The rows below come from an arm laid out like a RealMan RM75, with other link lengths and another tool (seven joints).
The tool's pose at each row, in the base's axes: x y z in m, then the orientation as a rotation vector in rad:
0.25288 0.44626 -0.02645 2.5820 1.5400 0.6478
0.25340 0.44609 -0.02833 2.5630 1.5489 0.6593
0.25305 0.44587 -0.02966 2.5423 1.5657 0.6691
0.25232 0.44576 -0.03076 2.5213 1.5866 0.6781
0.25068 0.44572 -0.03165 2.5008 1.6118 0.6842
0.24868 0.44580 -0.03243 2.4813 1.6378 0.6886
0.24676 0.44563 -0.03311 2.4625 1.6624 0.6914
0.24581 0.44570 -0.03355 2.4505 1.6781 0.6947
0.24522 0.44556 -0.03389 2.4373 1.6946 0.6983
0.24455 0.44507 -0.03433 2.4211 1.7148 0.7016
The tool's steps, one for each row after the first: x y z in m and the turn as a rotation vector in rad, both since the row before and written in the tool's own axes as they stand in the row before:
-0.00053 0.00001 0.00188 -0.0103 0.0047 -0.0127
-0.00076 -0.00055 0.00103 -0.0067 0.0054 -0.0171
-0.00073 -0.00087 0.00068 -0.0043 0.0061 -0.0191
-0.00092 -0.00162 0.00012 -0.0008 0.0058 -0.0209
-0.00087 -0.00196 -0.00011 0.0009 0.0054 -0.0208
-0.00099 -0.00178 -0.00022 0.0011 0.0043 -0.0199
-0.00037 -0.00098 0.00001 0.0005 0.0038 -0.0125
-0.00041 -0.00056 0.00003 0.0003 0.0040 -0.0135
-0.00077 -0.00054 0.00002 0.0007 0.0043 -0.0166

